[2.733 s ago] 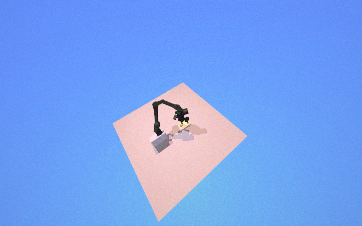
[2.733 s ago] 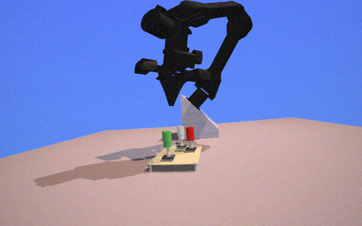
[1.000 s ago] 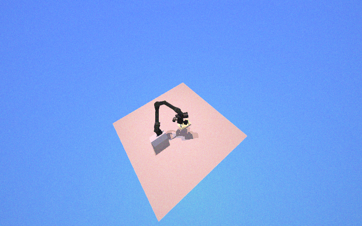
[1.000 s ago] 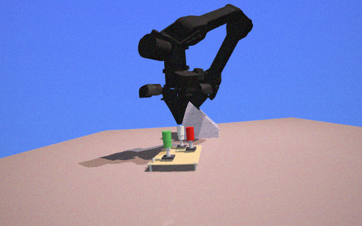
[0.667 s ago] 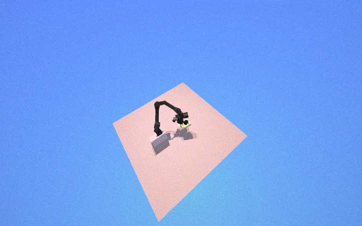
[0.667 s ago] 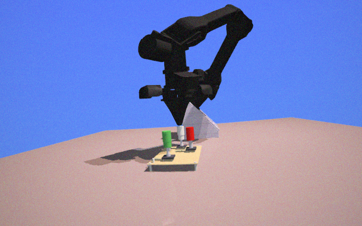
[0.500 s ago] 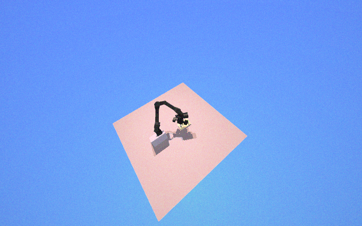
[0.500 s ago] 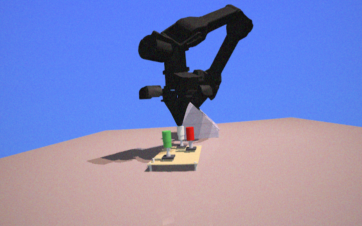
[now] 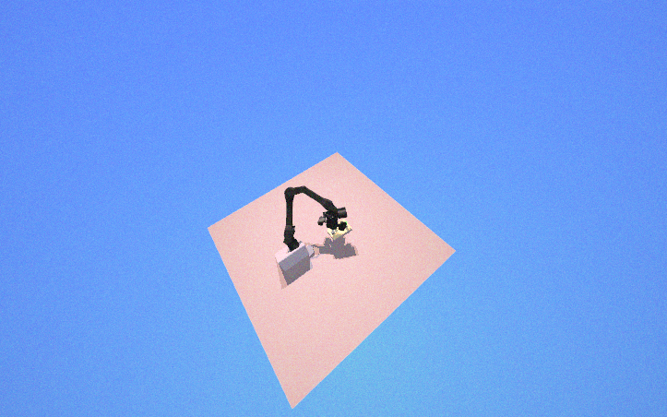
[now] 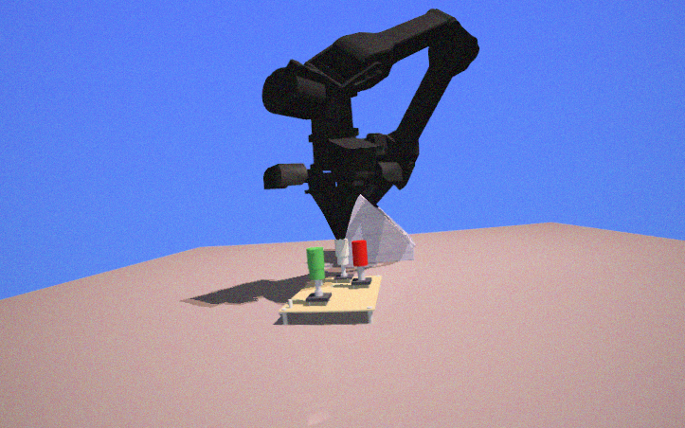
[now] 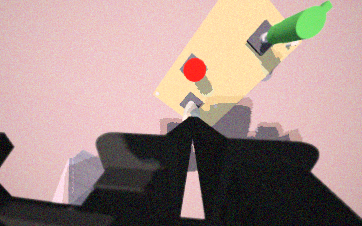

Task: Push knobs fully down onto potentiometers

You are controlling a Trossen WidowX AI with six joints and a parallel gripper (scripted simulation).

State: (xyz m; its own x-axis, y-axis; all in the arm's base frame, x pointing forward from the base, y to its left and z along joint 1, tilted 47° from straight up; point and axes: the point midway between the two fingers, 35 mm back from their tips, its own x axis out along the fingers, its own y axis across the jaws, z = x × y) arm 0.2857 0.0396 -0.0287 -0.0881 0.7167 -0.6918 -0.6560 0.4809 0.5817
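My gripper tip is 10 mm above the white knob. From my gripper tip the other things lie so: green knob (110 mm ahead, 10 mm below).
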